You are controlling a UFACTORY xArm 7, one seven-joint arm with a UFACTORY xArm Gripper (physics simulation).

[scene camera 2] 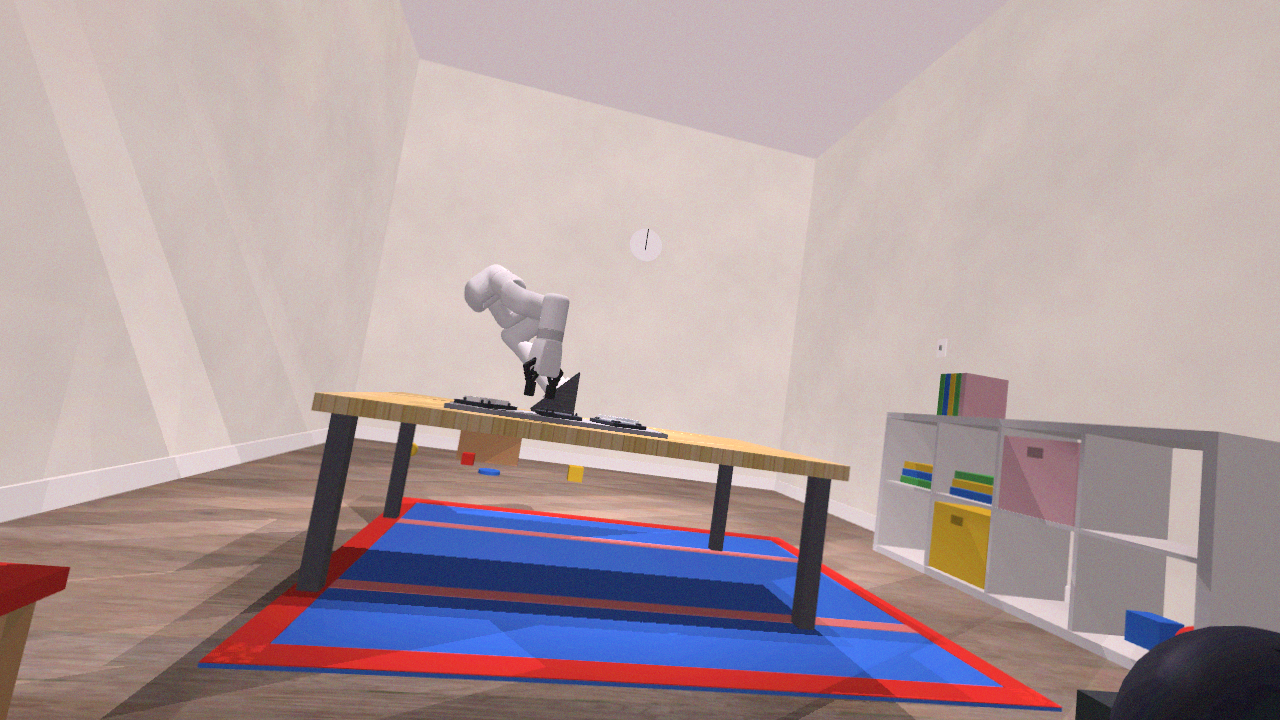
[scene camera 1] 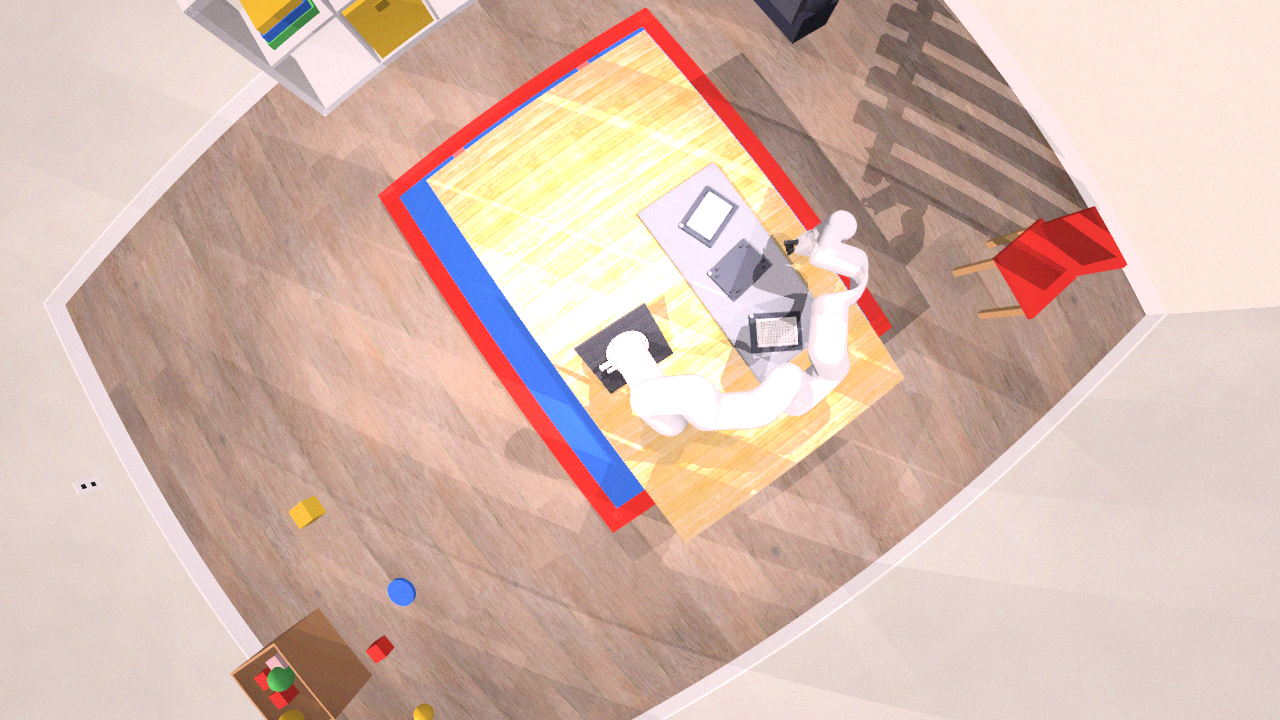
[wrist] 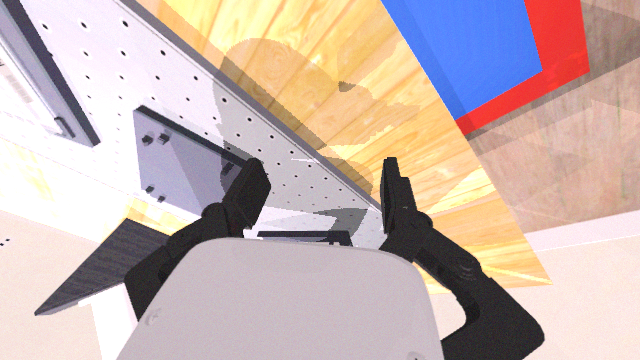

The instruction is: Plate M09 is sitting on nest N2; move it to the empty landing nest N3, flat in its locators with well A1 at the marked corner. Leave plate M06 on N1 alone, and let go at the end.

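My gripper (scene camera 1: 791, 245) (scene camera 2: 541, 385) (wrist: 320, 172) is open and empty, above the table on the chair side of the grey pegboard (scene camera 1: 669, 211) (wrist: 107, 95). The empty nest (scene camera 1: 740, 269) (scene camera 2: 556, 415) (wrist: 167, 165), a dark plate with small locators, lies in the middle of the board. A plate with visible wells (scene camera 1: 775, 332) (scene camera 2: 484, 401) sits in one end nest; in the wrist view my gripper body hides most of that nest (wrist: 305, 234). A plate with a plain white top (scene camera 1: 708, 215) (scene camera 2: 618, 420) (wrist: 20, 95) sits at the other end. Labels M06 and M09 are not readable.
The wooden table (scene camera 1: 572, 170) (scene camera 2: 742, 451) (wrist: 440, 190) carries the pegboard. A dark slab (scene camera 1: 656, 323) (scene camera 2: 563, 394) (wrist: 107, 265) stands beside the board, near the arm's base. A red chair (scene camera 1: 1042, 268) and a white shelf unit (scene camera 2: 996, 501) stand off the table.
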